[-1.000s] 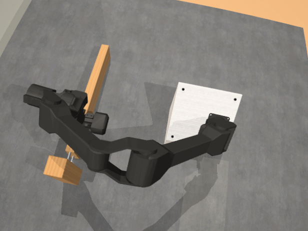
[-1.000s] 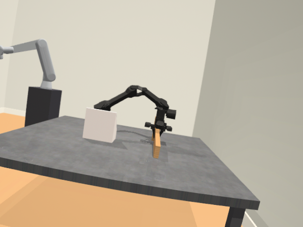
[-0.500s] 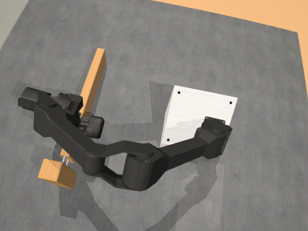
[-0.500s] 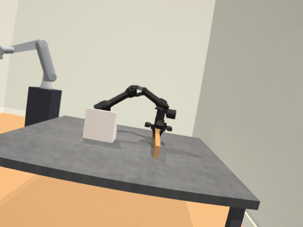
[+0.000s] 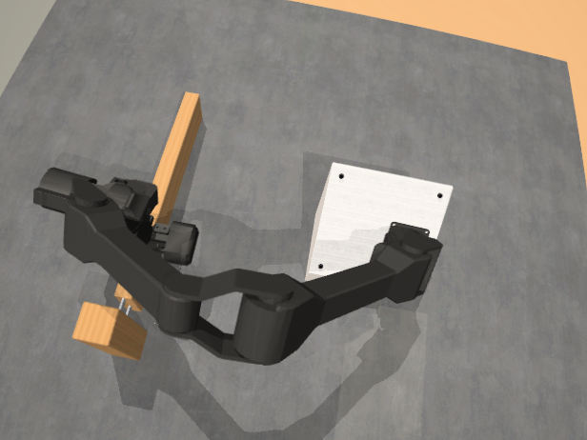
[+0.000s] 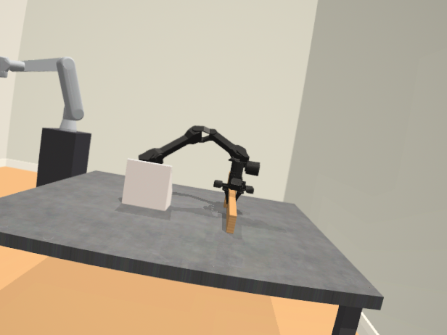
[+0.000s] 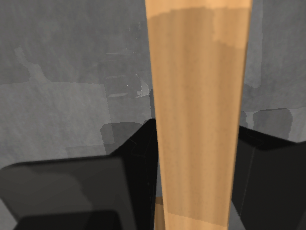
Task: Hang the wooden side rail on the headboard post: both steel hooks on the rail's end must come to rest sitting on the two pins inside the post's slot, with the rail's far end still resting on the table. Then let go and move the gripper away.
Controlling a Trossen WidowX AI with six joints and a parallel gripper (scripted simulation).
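Right now my gripper tip is 15 cm to the right of the headboard post and 4 cm below it.
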